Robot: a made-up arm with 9 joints. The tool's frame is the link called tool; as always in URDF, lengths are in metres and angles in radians. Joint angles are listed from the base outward. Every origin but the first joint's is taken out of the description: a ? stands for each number. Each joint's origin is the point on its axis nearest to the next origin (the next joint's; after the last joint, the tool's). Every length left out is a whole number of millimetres.
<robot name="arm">
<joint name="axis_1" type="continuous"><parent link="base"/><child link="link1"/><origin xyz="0.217 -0.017 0.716" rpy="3.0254 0.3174 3.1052"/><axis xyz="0 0 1"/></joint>
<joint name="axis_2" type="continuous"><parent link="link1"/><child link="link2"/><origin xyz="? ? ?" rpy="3.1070 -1.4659 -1.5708"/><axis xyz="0 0 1"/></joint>
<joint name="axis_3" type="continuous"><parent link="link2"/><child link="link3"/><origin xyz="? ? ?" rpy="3.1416 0.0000 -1.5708"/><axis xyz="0 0 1"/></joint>
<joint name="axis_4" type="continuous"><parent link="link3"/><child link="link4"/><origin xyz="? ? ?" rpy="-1.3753 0.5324 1.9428"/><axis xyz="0 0 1"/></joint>
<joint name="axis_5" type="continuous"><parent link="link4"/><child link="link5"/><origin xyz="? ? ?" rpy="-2.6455 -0.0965 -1.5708"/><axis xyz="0 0 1"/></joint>
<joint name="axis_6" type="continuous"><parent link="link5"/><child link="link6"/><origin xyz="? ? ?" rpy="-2.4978 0.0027 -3.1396"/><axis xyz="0 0 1"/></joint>
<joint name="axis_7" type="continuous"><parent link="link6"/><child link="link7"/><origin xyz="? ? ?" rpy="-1.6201 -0.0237 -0.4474"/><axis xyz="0 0 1"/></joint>
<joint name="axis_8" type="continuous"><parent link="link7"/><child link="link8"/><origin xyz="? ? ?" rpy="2.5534 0.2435 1.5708"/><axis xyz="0 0 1"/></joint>
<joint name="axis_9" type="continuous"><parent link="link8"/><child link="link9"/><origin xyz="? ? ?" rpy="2.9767 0.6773 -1.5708"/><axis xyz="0 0 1"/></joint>
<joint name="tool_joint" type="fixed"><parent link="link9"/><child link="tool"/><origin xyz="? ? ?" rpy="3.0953 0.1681 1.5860"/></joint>
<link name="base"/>
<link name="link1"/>
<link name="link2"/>
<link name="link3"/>
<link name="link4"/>
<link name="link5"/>
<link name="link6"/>
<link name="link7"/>
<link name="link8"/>
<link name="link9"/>
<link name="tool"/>
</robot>
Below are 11 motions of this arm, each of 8 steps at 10 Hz.
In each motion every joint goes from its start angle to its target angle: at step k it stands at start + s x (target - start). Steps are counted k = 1, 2, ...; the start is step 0. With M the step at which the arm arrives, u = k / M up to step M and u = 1 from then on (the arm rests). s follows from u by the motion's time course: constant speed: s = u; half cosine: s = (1 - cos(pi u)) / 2; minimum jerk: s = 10 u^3 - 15 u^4 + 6 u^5.
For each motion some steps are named. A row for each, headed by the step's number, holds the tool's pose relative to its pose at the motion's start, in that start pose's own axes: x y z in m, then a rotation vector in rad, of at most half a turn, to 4 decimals.
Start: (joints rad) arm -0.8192 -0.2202 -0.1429 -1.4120 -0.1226 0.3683 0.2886 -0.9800 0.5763
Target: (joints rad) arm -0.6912 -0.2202 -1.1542 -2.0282 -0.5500 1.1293 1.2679 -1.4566 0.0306
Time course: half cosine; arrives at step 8
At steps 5, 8:
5: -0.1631 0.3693 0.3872 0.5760 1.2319 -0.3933
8: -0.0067 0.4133 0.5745 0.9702 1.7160 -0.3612

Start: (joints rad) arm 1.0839 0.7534 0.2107 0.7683 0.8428 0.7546 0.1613 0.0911 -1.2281
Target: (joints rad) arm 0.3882 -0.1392 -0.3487 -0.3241 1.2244 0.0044 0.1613 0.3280 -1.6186
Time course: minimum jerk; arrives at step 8
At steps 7, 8:
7: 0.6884 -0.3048 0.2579 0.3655 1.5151 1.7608
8: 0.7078 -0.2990 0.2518 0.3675 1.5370 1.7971

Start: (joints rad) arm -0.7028 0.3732 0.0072 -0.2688 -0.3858 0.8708 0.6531 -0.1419 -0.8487
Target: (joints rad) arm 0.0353 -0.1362 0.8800 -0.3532 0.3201 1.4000 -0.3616 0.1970 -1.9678
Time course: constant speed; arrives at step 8
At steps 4, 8:
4: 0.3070 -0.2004 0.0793 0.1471 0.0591 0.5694
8: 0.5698 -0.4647 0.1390 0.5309 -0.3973 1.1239

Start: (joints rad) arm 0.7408 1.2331 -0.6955 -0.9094 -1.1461 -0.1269 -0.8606 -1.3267 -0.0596
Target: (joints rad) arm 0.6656 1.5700 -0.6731 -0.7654 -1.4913 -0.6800 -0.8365 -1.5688 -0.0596
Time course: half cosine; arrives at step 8
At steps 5, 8:
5: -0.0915 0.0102 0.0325 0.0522 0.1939 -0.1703
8: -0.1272 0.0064 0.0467 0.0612 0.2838 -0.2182

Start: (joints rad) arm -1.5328 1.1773 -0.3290 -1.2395 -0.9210 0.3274 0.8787 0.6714 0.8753
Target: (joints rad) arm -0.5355 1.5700 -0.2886 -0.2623 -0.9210 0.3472 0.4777 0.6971 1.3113
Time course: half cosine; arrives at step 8
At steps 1, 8:
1: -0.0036 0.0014 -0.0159 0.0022 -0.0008 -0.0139
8: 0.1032 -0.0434 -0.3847 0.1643 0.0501 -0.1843

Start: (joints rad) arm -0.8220 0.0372 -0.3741 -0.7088 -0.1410 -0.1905 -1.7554 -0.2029 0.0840
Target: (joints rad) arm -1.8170 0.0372 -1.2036 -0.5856 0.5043 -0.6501 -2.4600 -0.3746 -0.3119
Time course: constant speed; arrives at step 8
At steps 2, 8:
2: -0.0792 0.0061 0.1450 -0.3742 0.1450 0.3176
8: -0.4147 0.4841 0.3776 -1.1580 0.8522 0.5140

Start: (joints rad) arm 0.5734 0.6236 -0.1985 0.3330 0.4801 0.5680 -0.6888 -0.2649 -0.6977
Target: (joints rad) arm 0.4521 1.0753 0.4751 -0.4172 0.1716 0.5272 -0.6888 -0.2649 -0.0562
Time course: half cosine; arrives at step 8
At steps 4, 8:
4: 0.0991 0.1186 0.0382 -0.0316 0.2658 -0.3483
8: 0.1901 0.2149 0.0253 -0.1702 0.5319 -0.6396

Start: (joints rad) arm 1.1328 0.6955 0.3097 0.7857 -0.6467 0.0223 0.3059 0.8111 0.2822
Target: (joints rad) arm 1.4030 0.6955 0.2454 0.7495 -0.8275 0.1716 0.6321 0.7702 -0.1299
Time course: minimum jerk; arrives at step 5
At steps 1, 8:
1: 0.0037 0.0071 -0.0051 0.0067 -0.0141 -0.0086
8: 0.0875 0.1283 -0.0690 0.1342 -0.2229 -0.1345

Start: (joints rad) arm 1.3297 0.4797 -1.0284 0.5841 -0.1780 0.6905 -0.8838 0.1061 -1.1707
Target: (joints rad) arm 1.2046 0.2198 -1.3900 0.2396 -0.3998 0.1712 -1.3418 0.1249 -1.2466
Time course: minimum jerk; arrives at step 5
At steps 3, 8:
3: -0.0555 -0.0678 0.1018 0.2746 0.2725 0.3766
8: -0.0554 -0.1079 0.1458 0.4289 0.3774 0.5357

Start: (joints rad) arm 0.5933 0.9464 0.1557 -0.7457 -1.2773 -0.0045 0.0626 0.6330 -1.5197
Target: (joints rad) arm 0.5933 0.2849 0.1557 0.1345 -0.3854 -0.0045 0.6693 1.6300 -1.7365
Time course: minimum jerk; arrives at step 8
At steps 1, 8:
1: 0.0003 -0.0065 0.0064 0.0065 0.0007 0.0063
8: -0.1557 -0.4954 0.0829 0.2799 -0.1177 0.4534

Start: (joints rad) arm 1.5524 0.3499 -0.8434 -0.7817 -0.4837 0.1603 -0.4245 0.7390 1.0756
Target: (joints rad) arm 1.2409 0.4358 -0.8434 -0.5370 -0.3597 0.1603 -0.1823 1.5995 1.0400
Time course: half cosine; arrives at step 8
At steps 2, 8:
2: 0.0070 0.0181 0.0339 0.1458 -0.0321 0.0565
8: 0.0477 0.0676 0.2747 0.9608 -0.3346 0.3518

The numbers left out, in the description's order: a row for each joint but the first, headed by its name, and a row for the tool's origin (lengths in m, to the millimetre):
axis_2: -0.159 0.419 0.000
axis_3: -0.151 -0.050 0.000
axis_4: -0.018 -0.050 0.000
axis_5: 0.287 -0.237 0.000
axis_6: -0.062 -0.013 0.000
axis_7: 0.148 0.108 0.000
axis_8: -0.119 0.106 0.000
axis_9: 0.012 0.224 0.000
tool: 0.093 -0.121 0.000

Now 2 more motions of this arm.
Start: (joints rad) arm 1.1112 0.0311 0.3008 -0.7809 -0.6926 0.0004 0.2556 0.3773 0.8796
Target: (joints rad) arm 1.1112 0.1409 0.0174 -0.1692 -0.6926 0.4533 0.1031 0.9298 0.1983
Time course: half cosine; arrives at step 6
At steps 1, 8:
1: -0.0066 0.0056 0.0098 0.0898 0.0335 0.0577
8: -0.0131 0.0399 0.1534 1.5397 -0.1413 0.5789

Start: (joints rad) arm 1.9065 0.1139 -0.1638 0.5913 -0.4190 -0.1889 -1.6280 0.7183 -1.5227
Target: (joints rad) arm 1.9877 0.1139 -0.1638 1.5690 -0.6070 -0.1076 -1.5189 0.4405 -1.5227
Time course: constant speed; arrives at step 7
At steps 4, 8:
4: -0.0077 0.0223 -0.0390 -0.6110 0.2053 -0.0917
8: -0.0161 -0.0004 -0.0751 -1.0893 0.2497 -0.1494

